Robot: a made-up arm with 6 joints.
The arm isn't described. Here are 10 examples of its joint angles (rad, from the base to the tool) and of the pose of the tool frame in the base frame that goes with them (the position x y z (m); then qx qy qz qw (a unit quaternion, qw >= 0)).
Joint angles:
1: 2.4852 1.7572 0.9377 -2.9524 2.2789 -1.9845
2: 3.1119 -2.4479 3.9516 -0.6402 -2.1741 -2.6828
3: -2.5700 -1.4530 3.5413 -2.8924 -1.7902 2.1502
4: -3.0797 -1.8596 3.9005 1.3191 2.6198 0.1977
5: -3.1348 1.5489 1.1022 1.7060 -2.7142 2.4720
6: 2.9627 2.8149 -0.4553 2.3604 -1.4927 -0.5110
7: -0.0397 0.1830 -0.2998 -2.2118 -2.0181 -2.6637
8: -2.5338 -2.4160 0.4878 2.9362 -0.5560 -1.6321
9: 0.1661 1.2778 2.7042 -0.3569 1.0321 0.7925
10: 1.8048 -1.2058 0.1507 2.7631 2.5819 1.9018
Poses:
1: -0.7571 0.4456 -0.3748 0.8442 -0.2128 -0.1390 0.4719
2: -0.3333 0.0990 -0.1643 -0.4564 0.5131 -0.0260 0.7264
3: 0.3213 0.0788 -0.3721 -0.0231 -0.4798 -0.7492 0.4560
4: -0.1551 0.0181 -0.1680 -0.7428 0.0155 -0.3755 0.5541
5: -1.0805 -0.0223 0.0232 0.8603 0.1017 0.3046 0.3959
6: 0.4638 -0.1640 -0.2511 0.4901 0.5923 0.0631 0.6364
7: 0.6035 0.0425 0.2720 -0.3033 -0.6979 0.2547 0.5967
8: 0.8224 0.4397 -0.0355 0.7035 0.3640 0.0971 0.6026
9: 0.5835 -0.0076 0.9382 0.1053 -0.8631 -0.2939 0.3970
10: -0.0214 -0.3551 0.9763 -0.1874 0.6671 0.4306 0.5783
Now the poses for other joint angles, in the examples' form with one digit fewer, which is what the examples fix.
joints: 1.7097 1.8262 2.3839 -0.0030 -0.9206 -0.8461
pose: -0.026 0.991 0.402 0.141 0.414 0.628 0.644
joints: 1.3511 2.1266 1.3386 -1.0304 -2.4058 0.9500
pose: 0.224 0.741 -0.573 0.138 -0.672 -0.642 0.341
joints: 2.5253 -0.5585 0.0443 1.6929 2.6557 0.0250
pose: -0.179 0.110 1.028 -0.520 0.572 -0.150 0.616
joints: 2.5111 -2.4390 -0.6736 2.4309 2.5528 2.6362
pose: 0.349 -0.359 0.435 -0.391 0.158 0.902 0.094
